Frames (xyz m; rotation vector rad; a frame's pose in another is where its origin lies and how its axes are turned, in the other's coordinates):
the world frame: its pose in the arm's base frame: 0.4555 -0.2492 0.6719 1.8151 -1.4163 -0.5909
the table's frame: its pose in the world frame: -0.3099 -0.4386 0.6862 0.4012 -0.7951 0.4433
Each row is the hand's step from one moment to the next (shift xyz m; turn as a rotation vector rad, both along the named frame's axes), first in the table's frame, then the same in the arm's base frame.
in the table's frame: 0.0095 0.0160 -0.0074 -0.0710 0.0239 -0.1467
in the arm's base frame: -0.0151 -0.0054 0.0120 0.0665 0.0018 0.1507
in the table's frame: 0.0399 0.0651 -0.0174 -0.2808 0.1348 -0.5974
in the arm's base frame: -0.0663 -0.0173 0.0379 0.2369 0.0139 0.6306
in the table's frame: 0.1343 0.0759 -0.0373 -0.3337 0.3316 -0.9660
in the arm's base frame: -0.1173 -0.0999 0.0380 0.2309 -0.0359 1.0487
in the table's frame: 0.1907 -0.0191 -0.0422 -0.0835 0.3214 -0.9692
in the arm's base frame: -0.0702 -0.1823 -0.0186 0.1099 -0.2467 0.9883
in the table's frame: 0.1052 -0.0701 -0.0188 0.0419 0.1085 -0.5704
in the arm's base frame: 0.0067 -0.1198 -0.0439 0.0809 -0.2488 0.5200
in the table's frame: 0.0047 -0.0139 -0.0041 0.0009 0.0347 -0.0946
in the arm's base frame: 0.0099 -0.0106 -0.0046 0.0034 -0.0303 0.0960
